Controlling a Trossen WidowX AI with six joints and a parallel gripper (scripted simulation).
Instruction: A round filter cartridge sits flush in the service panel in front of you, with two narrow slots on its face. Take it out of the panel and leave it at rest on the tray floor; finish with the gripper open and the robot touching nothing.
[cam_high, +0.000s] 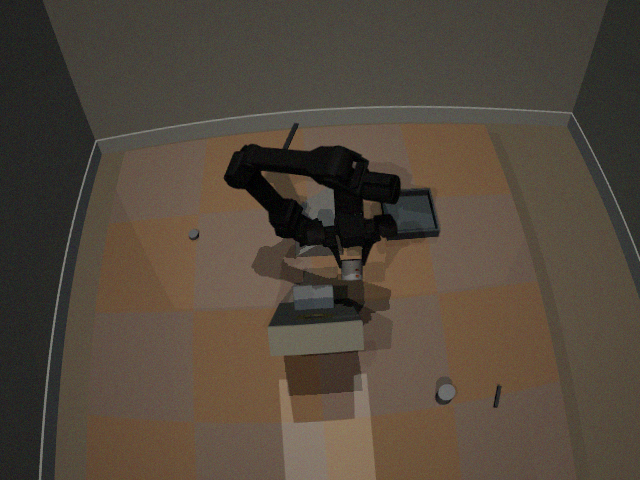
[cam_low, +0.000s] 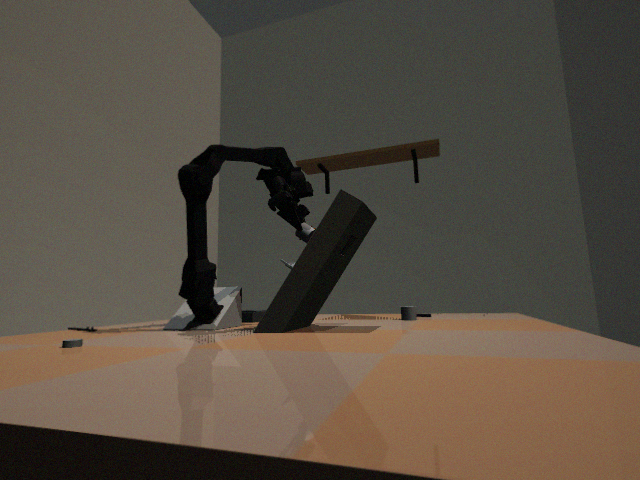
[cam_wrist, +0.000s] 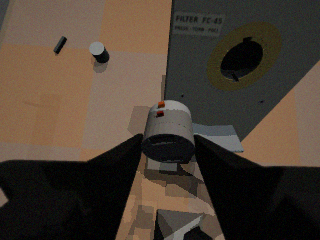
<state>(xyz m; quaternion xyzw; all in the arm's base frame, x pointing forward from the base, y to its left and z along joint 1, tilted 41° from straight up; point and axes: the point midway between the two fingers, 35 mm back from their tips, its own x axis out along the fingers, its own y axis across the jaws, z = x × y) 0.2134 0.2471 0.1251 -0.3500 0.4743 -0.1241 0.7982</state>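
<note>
Right now my gripper tip is 32 cm past the dark tray, 17 cm to the right of it and 25 cm above it. Also, from my gripper tip: service panel (7 cm ahead, 8 cm to the right, 11 cm below); round filter cartridge (right at my gripper tip).
</note>
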